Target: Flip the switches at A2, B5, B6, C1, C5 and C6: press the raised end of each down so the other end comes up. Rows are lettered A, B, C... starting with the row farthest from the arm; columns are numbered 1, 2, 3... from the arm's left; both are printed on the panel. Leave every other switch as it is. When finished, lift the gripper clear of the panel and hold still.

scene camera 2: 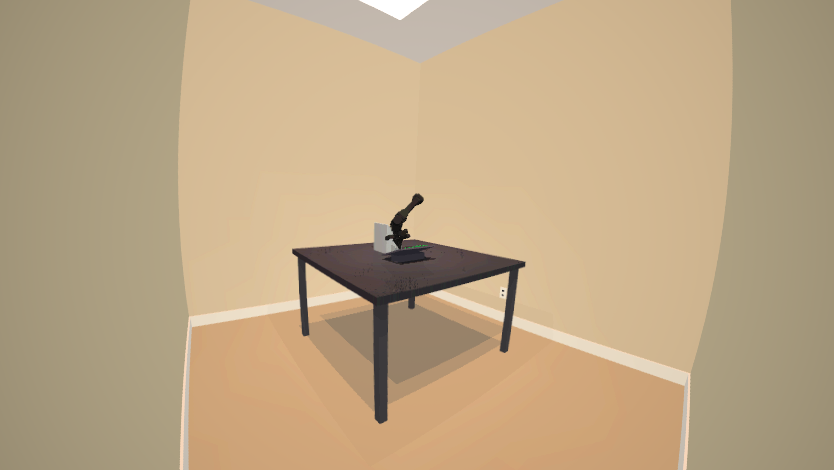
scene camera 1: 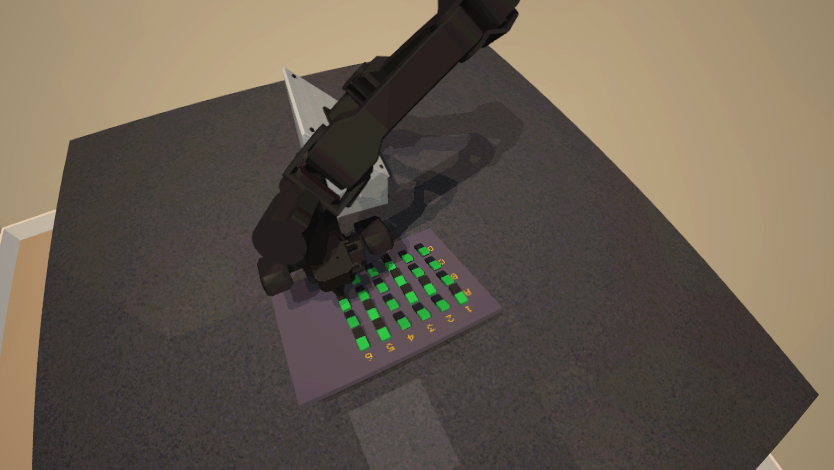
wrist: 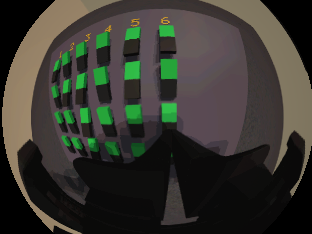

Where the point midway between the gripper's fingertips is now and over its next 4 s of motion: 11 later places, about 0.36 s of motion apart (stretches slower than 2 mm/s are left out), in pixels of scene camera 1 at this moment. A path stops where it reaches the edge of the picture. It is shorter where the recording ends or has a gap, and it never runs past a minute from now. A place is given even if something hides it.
The gripper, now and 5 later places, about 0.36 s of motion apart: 339, 294; 340, 294; 340, 295; 340, 295; 336, 286; 338, 268
